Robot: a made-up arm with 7 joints.
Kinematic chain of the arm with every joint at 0, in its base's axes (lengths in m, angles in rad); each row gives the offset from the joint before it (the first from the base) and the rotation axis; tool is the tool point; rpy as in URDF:
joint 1: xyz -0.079 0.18 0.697 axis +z
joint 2: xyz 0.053 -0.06 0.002 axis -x
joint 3: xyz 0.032 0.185 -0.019 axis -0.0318 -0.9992 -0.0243
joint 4: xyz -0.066 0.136 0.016 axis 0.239 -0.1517 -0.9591
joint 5: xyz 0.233 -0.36 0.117 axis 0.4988 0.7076 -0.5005
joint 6: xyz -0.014 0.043 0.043 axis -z
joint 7: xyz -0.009 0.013 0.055 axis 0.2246 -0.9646 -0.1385
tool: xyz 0.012 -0.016 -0.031 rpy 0 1.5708 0
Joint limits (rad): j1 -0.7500..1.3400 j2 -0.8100..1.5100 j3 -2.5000..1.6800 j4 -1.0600..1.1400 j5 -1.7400..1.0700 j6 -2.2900..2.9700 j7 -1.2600..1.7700
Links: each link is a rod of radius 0.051 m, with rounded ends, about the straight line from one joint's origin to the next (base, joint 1, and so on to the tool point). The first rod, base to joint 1, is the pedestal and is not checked.
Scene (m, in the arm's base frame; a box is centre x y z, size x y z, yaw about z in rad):
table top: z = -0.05
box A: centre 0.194 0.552 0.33 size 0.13 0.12 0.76 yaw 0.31
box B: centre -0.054 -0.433 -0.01 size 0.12 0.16 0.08 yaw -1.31
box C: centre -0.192 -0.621 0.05 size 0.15 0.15 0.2 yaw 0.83
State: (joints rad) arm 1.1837 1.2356 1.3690 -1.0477 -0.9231 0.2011 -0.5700
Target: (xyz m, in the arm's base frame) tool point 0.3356 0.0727 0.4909
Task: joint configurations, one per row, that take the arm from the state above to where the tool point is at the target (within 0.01 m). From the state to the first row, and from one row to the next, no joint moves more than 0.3 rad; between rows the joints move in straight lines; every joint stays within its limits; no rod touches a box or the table.
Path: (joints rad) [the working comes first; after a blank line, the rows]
Joints at the target: -0.6807 1.1135 0.0788 -1.0477 -1.4569 0.1519 -0.6782
Straight joint move there: touches box A.

1: 0.9942 1.1137 1.2884 -0.7531 -1.1273 0.2324 -0.6528
2: 0.8048 0.9919 1.2078 -0.4584 -1.3316 0.2637 -0.7356
3: 0.6153 0.8700 1.1272 -0.1638 -1.5358 0.2950 -0.8184
4: 0.4258 0.7482 1.0466 0.1308 -1.7400 0.3263 -0.9012
5: 0.1492 0.8395 0.8047 -0.1638 -1.6692 0.2827 -0.8455
6: -0.1274 0.9309 0.5627 -0.4585 -1.5984 0.2391 -0.7897
7: -0.4040 1.0222 0.3207 -0.7531 -1.5277 0.1955 -0.7340
8: -0.6807 1.1135 0.0788 -1.0477 -1.4569 0.1519 -0.6782

